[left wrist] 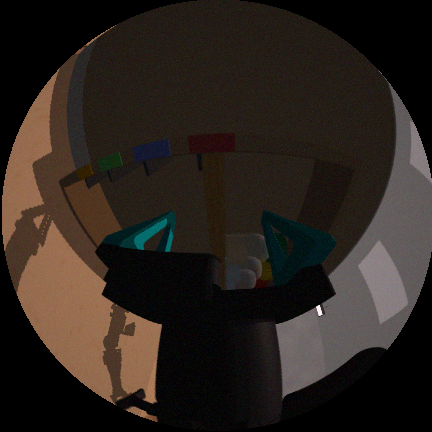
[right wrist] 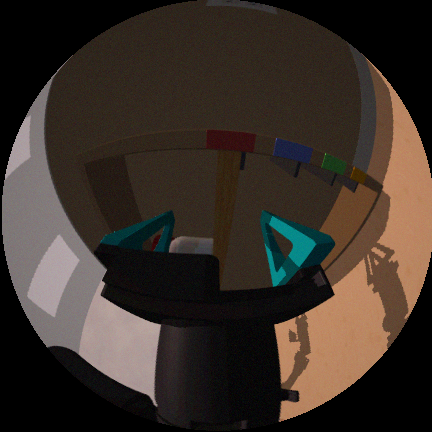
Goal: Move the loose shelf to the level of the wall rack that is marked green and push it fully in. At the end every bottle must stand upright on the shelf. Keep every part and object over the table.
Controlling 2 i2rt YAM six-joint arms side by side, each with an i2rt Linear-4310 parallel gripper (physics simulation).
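Observation:
The loose wooden shelf (left wrist: 214, 200) (right wrist: 227, 200) shows edge-on beside the rack's red mark (left wrist: 211, 143) (right wrist: 231, 141). The green mark (left wrist: 110, 162) (right wrist: 334, 163) lies beyond the blue mark (left wrist: 152, 150) (right wrist: 293, 150), on the side away from the bottles. Pale bottles (left wrist: 248, 246) (right wrist: 192, 245) are against the shelf's other side, partly hidden by the grippers; whether all are upright I cannot tell. Green (left wrist: 282, 242), yellow (left wrist: 266, 270) and red (left wrist: 262, 283) parts show beside them in the left wrist view. My left gripper (left wrist: 218, 214) and right gripper (right wrist: 218, 212) are open, with the shelf showing between their fingertips.
The wall rack (left wrist: 275, 145) (right wrist: 170, 140) spans both views. Small dark supports (left wrist: 146, 168) (right wrist: 297, 169) stick out near its marks. A yellow mark (left wrist: 85, 172) (right wrist: 358, 174) is nearest the rack's end. Arm shadows fall on the tan surface (left wrist: 65, 325) (right wrist: 345, 360).

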